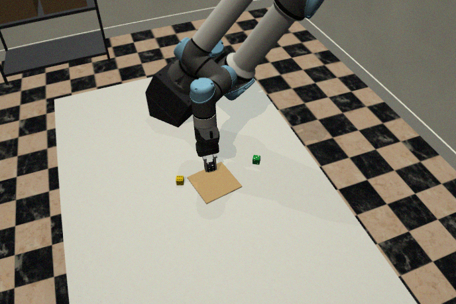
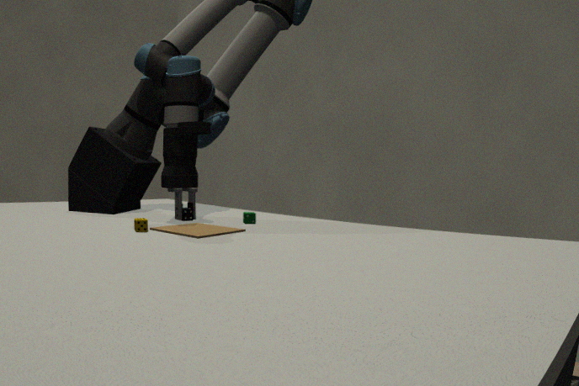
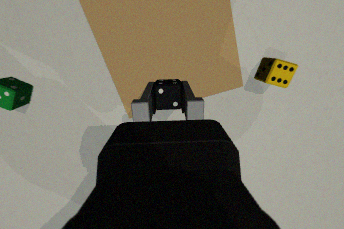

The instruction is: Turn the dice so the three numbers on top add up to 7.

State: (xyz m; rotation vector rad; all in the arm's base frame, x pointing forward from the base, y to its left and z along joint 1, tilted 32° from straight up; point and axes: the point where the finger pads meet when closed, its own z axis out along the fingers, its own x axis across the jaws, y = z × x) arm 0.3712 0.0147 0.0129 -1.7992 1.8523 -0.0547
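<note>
The tan mat lies 50 mm ahead of my hand and 30 mm below it. The rest, counted from my hand: yellow die (20 mm ahead, 110 mm to the right, 20 mm below); then black die (10 mm below); then green die (10 mm behind, 170 mm to the left, 20 mm below).
</note>
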